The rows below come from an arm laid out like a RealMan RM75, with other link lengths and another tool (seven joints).
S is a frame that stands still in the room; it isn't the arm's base.
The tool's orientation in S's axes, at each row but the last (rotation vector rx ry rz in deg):
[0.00, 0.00, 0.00]
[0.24, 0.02, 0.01]
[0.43, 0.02, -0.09]
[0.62, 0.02, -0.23]
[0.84, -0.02, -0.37]
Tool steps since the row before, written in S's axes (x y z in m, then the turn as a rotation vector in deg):
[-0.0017, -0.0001, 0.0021, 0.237, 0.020, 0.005]
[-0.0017, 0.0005, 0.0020, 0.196, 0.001, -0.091]
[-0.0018, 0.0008, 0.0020, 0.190, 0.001, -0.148]
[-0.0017, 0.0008, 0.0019, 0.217, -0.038, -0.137]
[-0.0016, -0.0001, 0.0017, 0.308, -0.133, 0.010]
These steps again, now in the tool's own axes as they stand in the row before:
[-0.0017, -0.0001, 0.0021, 0.237, 0.020, 0.005]
[-0.0017, 0.0005, 0.0020, 0.196, 0.001, -0.091]
[-0.0018, 0.0008, 0.0020, 0.190, 0.000, -0.148]
[-0.0017, 0.0008, 0.0019, 0.217, -0.039, -0.137]
[-0.0016, -0.0001, 0.0017, 0.309, -0.131, 0.012]

